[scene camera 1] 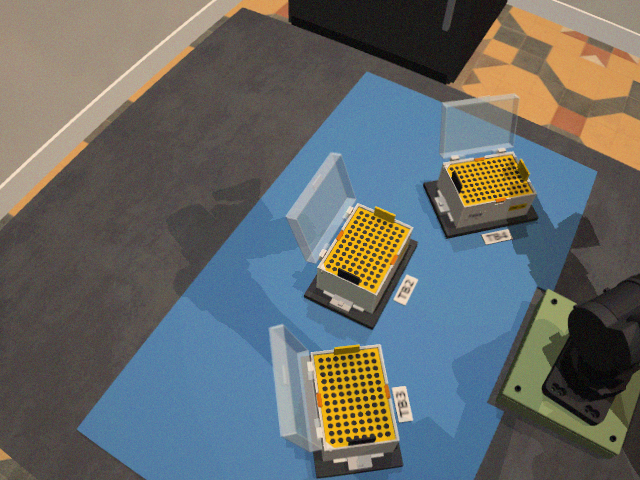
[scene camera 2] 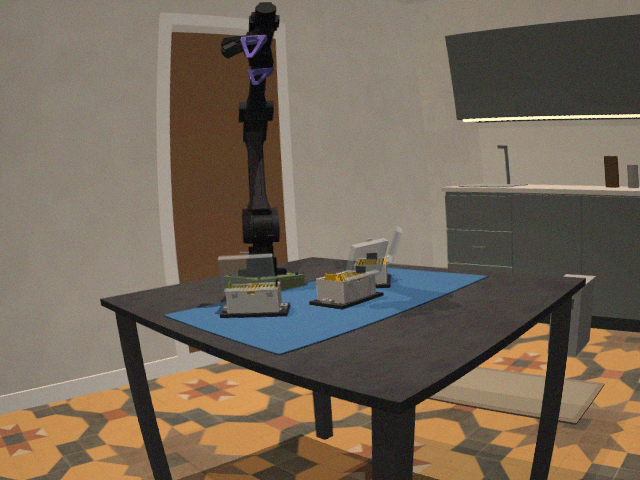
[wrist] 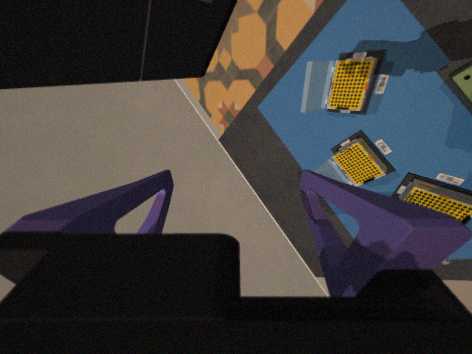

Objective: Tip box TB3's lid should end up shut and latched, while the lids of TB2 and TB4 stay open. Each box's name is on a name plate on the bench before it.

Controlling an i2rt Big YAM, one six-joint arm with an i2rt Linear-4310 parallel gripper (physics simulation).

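Places are measured from the arm's base along level axes (x right, y ahead, z up), in millimetres.
Pixels of known places: gripper, fingertip midpoint: (scene camera 2: pixel 252 71) (wrist: pixel 236 177); arm's base, origin of the base link: (scene camera 1: pixel 586 372).
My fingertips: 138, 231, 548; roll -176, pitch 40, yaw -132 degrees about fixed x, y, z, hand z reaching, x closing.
Observation:
For each thing: its top centre in the pictures, then the offset to it from my fingertips, as dx, dy, dz. "*": a spot on its surface instead. Level surfaces: height alone.
- TB3, middle of its top: (scene camera 1: pixel 354 391) (scene camera 2: pixel 370 256) (wrist: pixel 434 212) -349, -5, -507
- TB2, middle of its top: (scene camera 1: pixel 367 241) (scene camera 2: pixel 345 270) (wrist: pixel 355 167) -170, +99, -507
- TB4, middle of its top: (scene camera 1: pixel 492 172) (scene camera 2: pixel 252 281) (wrist: pixel 346 86) +45, +21, -507
- blue mat, its level: dz -582
- dark table, its level: dz -585
- TB2 plate, surface spot: (scene camera 1: pixel 405 289) * -160, +33, -580
- TB4 plate, surface spot: (scene camera 1: pixel 496 236) * +2, -30, -580
TB3 (scene camera 1: pixel 354 397) (scene camera 2: pixel 383 276) (wrist: pixel 435 200) has its clear lid (scene camera 1: pixel 290 392) (scene camera 2: pixel 395 243) standing open on the side away from its name plate (scene camera 1: pixel 401 404) (wrist: pixel 450 178). TB2 (scene camera 1: pixel 367 250) (scene camera 2: pixel 343 289) (wrist: pixel 359 162) has its lid (scene camera 1: pixel 323 206) (wrist: pixel 332 171) open. TB4 (scene camera 1: pixel 488 180) (scene camera 2: pixel 253 300) (wrist: pixel 352 84) has its lid (scene camera 1: pixel 479 124) (scene camera 2: pixel 237 264) (wrist: pixel 316 86) open. My purple gripper (scene camera 2: pixel 256 60) (wrist: pixel 236 177) is open and empty, high above the bench, away from all boxes. In the wrist view one finger hides much of TB3's lid.
The boxes stand on a blue mat (scene camera 1: pixel 232 392) (scene camera 2: pixel 279 335) (wrist: pixel 295 115) on the dark table (scene camera 1: pixel 103 268) (scene camera 2: pixel 413 335). The arm's green base plate (scene camera 1: pixel 522 356) (scene camera 2: pixel 294 280) is on the nameplate side of the boxes. The TB2 plate (scene camera 1: pixel 405 289) and TB4 plate (scene camera 1: pixel 496 236) lie before their boxes.

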